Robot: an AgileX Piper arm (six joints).
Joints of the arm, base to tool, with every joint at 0 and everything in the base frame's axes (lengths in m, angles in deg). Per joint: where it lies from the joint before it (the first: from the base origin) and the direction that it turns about. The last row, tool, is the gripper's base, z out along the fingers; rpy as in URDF.
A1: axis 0 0 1 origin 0.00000 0.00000 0.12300
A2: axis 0 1 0 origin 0.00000 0.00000 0.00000
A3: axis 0 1 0 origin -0.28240 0.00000 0.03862
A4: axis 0.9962 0 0.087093 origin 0.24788 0.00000 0.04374
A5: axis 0 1 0 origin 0.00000 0.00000 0.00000
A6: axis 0.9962 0 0.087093 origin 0.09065 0.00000 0.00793
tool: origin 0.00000 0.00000 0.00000 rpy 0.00 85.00 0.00
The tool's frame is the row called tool.
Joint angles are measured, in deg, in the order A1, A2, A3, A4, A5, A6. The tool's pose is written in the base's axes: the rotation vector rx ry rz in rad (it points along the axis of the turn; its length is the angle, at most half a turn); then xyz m. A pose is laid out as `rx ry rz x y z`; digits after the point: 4 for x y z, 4 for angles.
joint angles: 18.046, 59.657, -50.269, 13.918, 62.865, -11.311
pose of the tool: -0.6040 2.6712 0.3598 0.1630 0.0736 0.3074
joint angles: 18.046, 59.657, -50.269, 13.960, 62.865, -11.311
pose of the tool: -0.6037 2.6712 0.3607 0.1629 0.0736 0.3074
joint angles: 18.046, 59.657, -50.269, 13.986, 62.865, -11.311
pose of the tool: -0.6035 2.6712 0.3613 0.1629 0.0737 0.3074
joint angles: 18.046, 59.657, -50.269, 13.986, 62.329, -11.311
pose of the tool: -0.5999 2.6625 0.3608 0.1637 0.0738 0.3077
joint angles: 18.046, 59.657, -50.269, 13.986, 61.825, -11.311
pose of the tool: -0.5965 2.6544 0.3602 0.1644 0.0740 0.3081
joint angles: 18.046, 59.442, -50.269, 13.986, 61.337, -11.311
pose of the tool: -0.5929 2.6427 0.3598 0.1645 0.0739 0.3090
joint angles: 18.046, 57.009, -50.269, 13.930, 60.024, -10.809
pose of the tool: -0.5703 2.5818 0.3615 0.1587 0.0716 0.3174
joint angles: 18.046, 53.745, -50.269, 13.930, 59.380, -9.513
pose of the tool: -0.5338 2.5221 0.3714 0.1487 0.0683 0.3274
